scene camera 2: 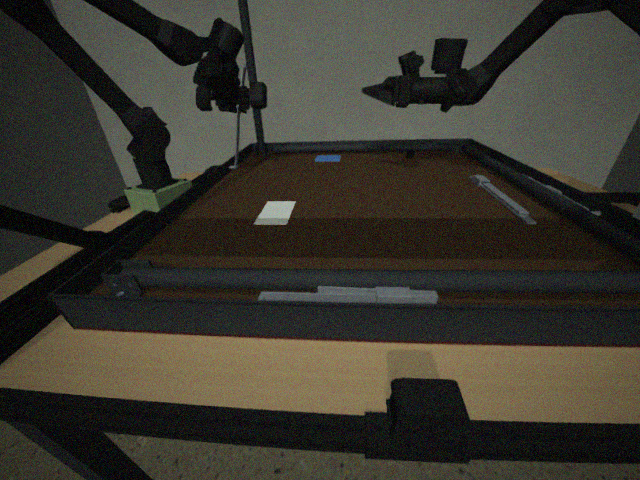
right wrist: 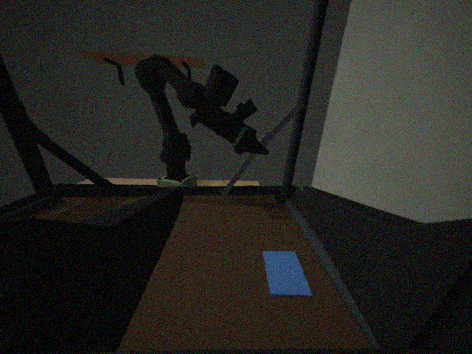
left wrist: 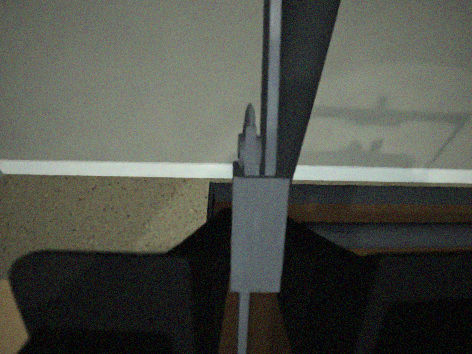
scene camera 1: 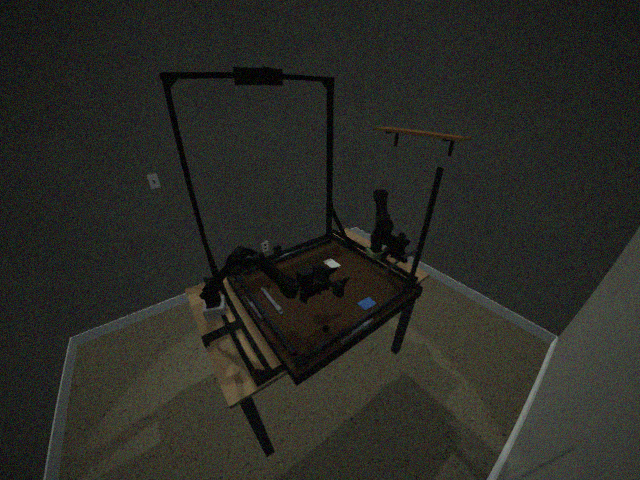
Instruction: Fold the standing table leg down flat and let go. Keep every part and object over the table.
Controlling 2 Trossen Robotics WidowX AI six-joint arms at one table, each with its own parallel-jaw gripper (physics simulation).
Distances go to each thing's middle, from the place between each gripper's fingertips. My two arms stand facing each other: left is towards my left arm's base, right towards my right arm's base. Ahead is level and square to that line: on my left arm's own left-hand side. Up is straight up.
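From my right hand, the blue card (right wrist: 286, 278) is 10 cm to the left, 7 cm ahead and 18 cm below. The white card (scene camera 2: 274, 212), again from my right hand, is 31 cm behind, 13 cm to the left and 20 cm below.
My left hand is 250 mm to the left of the blue card, 30 mm short of it and 140 mm above it. And the white card, counted from my left hand, is 360 mm behind, 220 mm to the right and 150 mm below.
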